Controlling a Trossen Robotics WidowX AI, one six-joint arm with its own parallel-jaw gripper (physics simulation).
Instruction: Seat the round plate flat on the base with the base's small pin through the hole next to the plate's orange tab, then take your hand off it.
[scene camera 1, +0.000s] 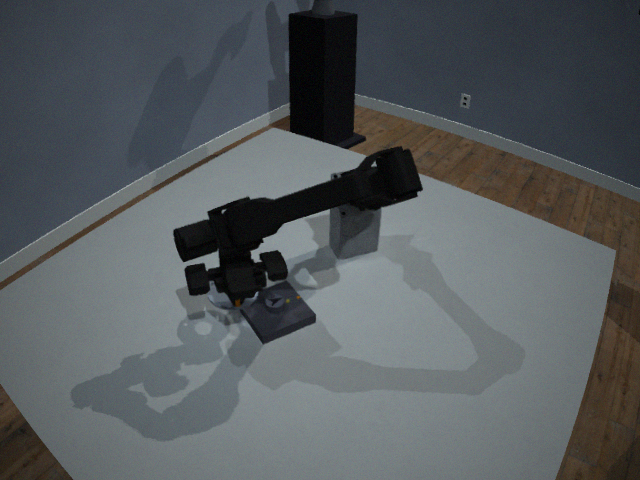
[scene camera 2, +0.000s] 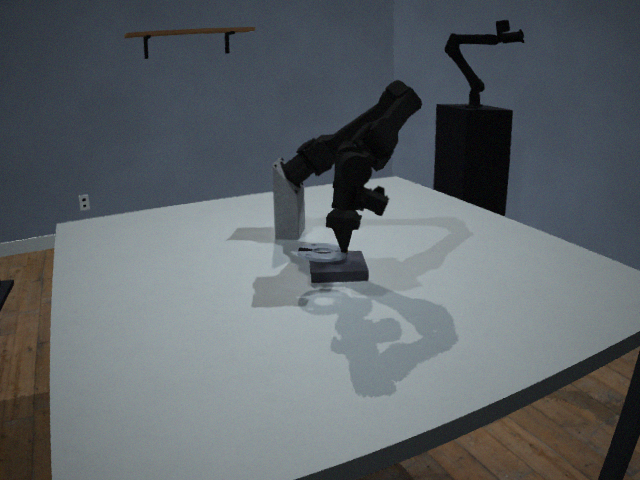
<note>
I see my gripper (scene camera 1: 237, 304), a round light-grey plate (scene camera 2: 307, 252) and a dark square base (scene camera 1: 296, 315).
My gripper is seen too in scene camera 2 (scene camera 2: 344, 251).
</note>
